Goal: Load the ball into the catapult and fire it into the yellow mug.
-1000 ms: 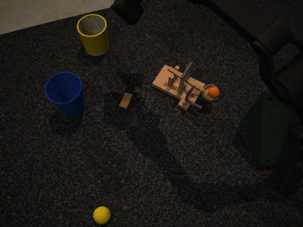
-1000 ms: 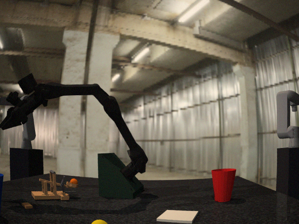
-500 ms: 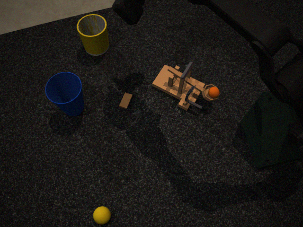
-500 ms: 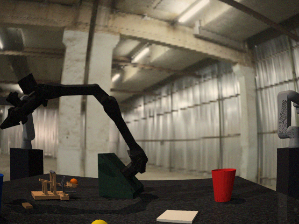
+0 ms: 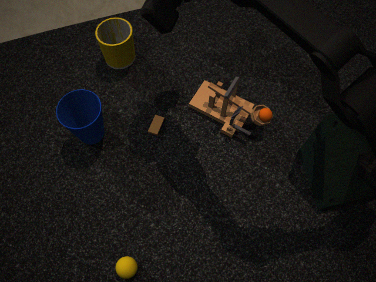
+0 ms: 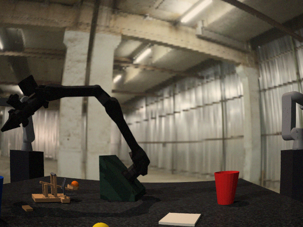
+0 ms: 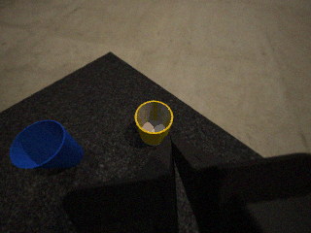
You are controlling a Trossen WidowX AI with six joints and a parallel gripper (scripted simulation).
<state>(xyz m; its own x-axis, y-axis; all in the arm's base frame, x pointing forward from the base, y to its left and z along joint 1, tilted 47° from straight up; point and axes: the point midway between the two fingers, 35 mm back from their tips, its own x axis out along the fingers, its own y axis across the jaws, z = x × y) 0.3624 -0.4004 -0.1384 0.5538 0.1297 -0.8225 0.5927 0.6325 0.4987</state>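
Now: the orange ball 220 mm to the left of my gripper tip, 210 mm behind it and 190 mm below it. Also, from my gripper tip: small wooden block: 250 mm below, 160 mm to the left, 40 mm ahead; yellow mug: 230 mm below, 90 mm ahead, 70 mm to the right; catapult: 200 mm below, 180 mm to the left, 150 mm behind.
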